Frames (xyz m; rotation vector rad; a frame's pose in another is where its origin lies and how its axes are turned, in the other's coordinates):
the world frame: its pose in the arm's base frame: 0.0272 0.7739 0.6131 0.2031 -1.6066 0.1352
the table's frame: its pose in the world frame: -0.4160 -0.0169 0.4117 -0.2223 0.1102 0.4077
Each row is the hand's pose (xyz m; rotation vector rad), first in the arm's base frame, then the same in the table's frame.
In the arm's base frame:
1: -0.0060 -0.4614 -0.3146 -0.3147 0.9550 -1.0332
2: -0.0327 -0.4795 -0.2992 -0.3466 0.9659 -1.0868
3: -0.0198 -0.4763 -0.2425 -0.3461 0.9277 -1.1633
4: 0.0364 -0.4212 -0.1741 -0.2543 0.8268 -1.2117
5: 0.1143 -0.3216 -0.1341 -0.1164 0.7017 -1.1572
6: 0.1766 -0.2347 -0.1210 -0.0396 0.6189 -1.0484
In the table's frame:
1: -0.8629 -0.8920 -0.3873 -0.7570 2.5410 -0.7534
2: -0.8559 -0.9148 -0.3606 -0.8373 2.5438 -0.7685
3: -0.8014 -0.9321 -0.3720 -0.9091 2.4944 -0.8381
4: -0.7161 -0.9047 -0.4252 -0.8708 2.3880 -0.9720
5: -0.6405 -0.8253 -0.4999 -0.6981 2.2692 -1.0590
6: -0.5950 -0.7483 -0.5599 -0.5335 2.1958 -1.0410

